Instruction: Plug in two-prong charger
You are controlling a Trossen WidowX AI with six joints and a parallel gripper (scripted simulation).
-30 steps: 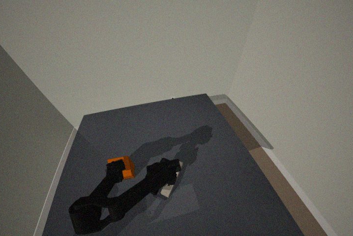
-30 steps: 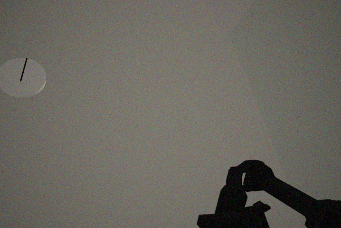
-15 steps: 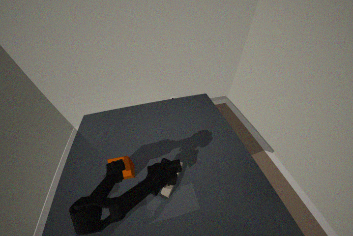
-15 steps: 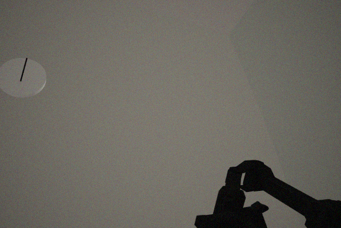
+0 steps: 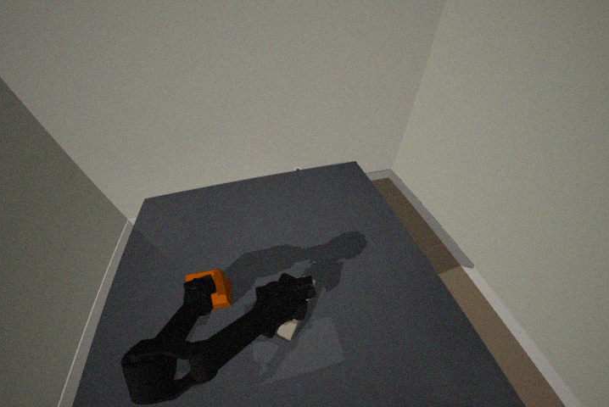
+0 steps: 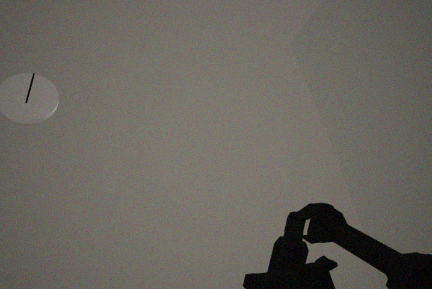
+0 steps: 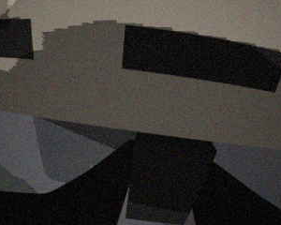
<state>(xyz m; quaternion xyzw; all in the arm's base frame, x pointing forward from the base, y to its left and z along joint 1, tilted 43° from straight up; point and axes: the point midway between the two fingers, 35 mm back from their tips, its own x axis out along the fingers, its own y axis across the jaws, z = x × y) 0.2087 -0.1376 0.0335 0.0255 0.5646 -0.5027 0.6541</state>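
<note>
Now: the dark two-prong charger 10 mm ahead of my gripper tip, 10 mm to the right of it and 10 mm above it.
</note>
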